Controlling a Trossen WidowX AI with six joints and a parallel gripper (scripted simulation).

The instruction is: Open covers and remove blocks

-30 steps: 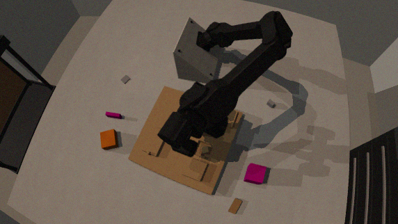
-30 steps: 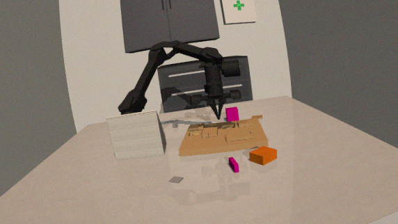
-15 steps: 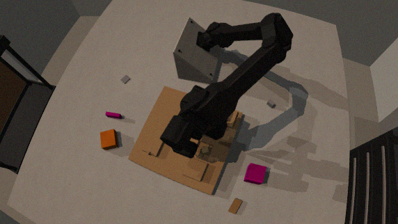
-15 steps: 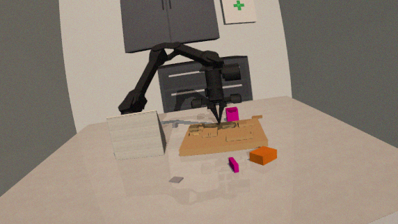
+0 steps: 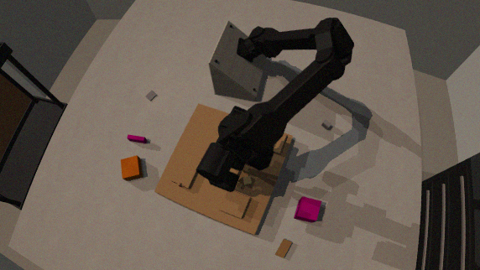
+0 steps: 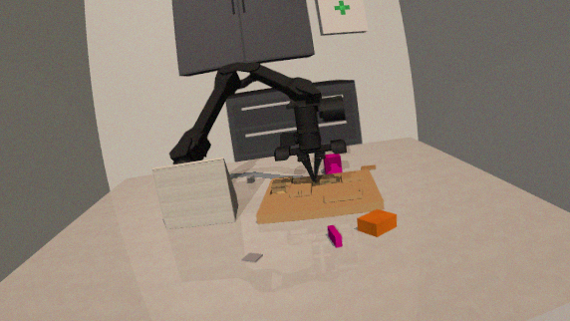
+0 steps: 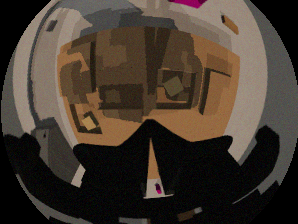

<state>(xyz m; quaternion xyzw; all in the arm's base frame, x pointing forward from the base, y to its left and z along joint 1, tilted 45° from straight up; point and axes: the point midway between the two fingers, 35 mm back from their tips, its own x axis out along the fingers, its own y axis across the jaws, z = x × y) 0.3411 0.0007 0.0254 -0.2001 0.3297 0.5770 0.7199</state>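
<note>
The tan puzzle board lies 10 mm ahead of my gripper tip, 30 mm to the right of it and 20 mm below it. The rest, counted from my gripper tip: grey block (150 mm behind, 250 mm to the left, 30 mm below); magenta cube (110 mm ahead, 200 mm to the left, 10 mm below); brown tile (210 mm ahead, 150 mm to the left, 30 mm below).
</note>
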